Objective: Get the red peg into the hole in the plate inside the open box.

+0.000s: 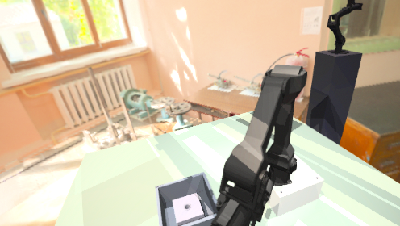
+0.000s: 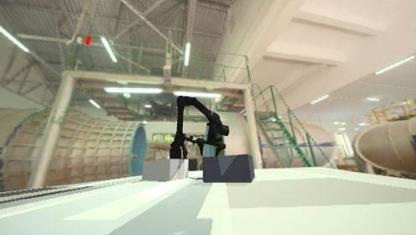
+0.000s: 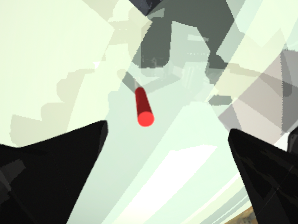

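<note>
My gripper tip is 10 mm short of the red peg, 10 mm to the right of it and 60 mm above it. The rest, counted from my gripper tip: dark grey box 190 mm ahead, 120 mm to the right, 80 mm below; plate 190 mm ahead, 120 mm to the right, 60 mm below.
</note>
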